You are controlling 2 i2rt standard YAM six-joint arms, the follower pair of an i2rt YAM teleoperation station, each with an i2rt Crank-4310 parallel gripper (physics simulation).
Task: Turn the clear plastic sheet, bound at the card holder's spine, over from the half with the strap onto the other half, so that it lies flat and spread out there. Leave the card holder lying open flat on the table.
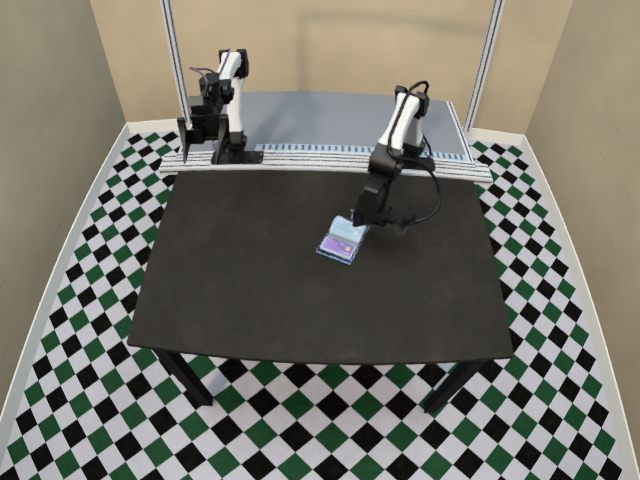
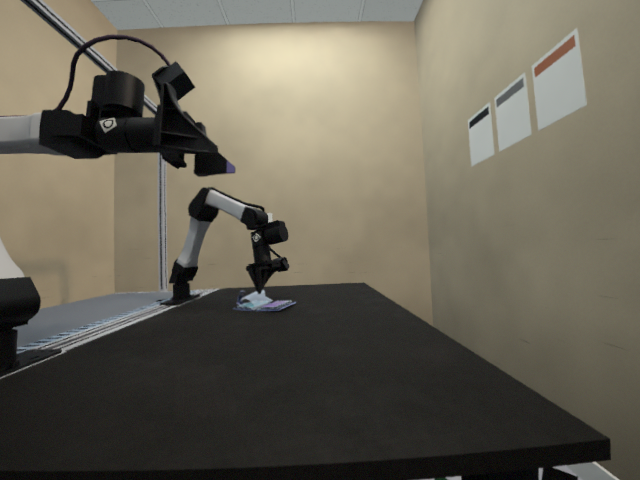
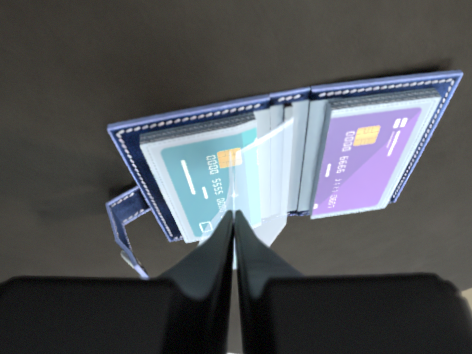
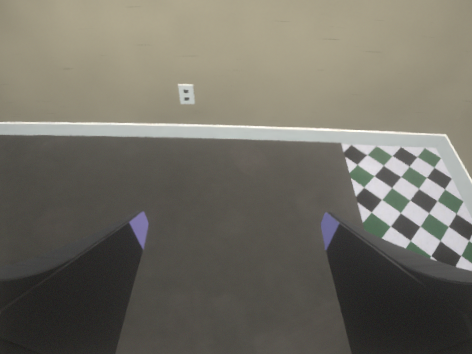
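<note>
The card holder (image 1: 333,255) (image 2: 279,308) (image 3: 134,150) lies open flat on the table. Its strap (image 2: 240,297) (image 3: 129,205) sticks out beside the half with the teal card (image 3: 192,175); the purple card (image 3: 370,165) is on the other half. The clear plastic sheet (image 2: 256,296) (image 3: 274,231) is raised and bent above the strap half, sloping from the spine up to my left gripper (image 1: 355,224) (image 2: 260,291) (image 3: 234,215). My left gripper is shut on the sheet's edge, low above the holder. My right gripper (image 1: 200,155) (image 4: 234,216) is open and empty, high and far from the holder.
The dark table (image 1: 248,299) (image 2: 320,387) bears the holder near its middle. A metal rail (image 1: 310,162) runs along the table's back edge, with both arms mounted on it. Upright frame posts (image 1: 175,62) (image 1: 485,62) stand behind, near the walls.
</note>
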